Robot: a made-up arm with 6 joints.
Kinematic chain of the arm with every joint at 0, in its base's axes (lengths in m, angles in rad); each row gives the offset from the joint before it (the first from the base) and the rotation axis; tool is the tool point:
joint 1: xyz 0 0 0.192 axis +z
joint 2: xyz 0 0 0 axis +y
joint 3: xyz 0 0 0.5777 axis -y
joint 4: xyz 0 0 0 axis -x
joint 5: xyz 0.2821 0 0 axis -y
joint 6: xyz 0 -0.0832 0 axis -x
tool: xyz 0 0 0
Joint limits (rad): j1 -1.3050..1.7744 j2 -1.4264..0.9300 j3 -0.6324..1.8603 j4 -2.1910..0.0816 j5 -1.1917..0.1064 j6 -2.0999..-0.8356
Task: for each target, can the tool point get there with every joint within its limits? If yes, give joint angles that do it. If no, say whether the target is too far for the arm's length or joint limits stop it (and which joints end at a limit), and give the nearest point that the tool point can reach.
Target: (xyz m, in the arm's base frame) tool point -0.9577 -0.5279 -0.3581
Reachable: no: too far | nearest point -0.7478 -0.4122 0.2276 | short by 0.633 m
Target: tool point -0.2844 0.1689 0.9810
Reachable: yes | joints -0.7881 -0.4833 1.3102 -0.1292 -0.4617 -1.6609
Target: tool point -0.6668 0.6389 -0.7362
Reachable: no: too far | nearest point -0.6165 0.5907 0.2276 | short by 0.966 m
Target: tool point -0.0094 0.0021 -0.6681
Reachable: no: joint limits stop it (at a limit: joint 1, joint 2, joint 3) | nearest point -0.0788 0.3741 0.2546 | short by 0.997 m
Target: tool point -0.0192 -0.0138 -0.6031
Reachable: no: joint limits stop it (at a limit: joint 1, joint 2, joint 3) | nearest point 0.0966 -0.3700 0.2546 | short by 0.936 m
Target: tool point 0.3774 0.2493 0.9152
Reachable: yes | joints 0.6748 0.4174 1.4024 -1.0542 -0.3133 -1.3910
